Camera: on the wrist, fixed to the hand. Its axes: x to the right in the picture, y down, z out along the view.
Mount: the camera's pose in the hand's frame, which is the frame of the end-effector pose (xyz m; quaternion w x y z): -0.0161 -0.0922 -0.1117 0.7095 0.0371 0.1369 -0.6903
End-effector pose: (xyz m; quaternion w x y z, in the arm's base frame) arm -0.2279 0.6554 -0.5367 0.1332 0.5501 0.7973 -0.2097
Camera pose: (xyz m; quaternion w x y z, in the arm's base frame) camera -0.3061 0.6676 -0.4143 0.1798 0.1264 -0.9559 0.1950
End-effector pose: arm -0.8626 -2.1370 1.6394 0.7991 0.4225 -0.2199 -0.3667
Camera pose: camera -0.8358 -2.1016 1.5006 0.3283 0.5314 0.2314 -0.7458
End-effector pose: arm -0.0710 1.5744 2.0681 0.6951 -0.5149 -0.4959 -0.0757
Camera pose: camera -0.0675 1.4373 2.1173 0.5279 0.0132 -0.6149 -0.5856
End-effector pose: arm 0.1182 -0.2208 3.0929 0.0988 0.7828 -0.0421 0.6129
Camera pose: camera 0.0252 -0.1086 3.0934 0.4699 0.5042 0.5468 0.4754
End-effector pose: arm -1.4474 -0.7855 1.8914 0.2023 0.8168 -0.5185 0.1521
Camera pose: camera -1.3747 -0.6832 1.9655 0.2892 0.9241 0.2293 0.0993
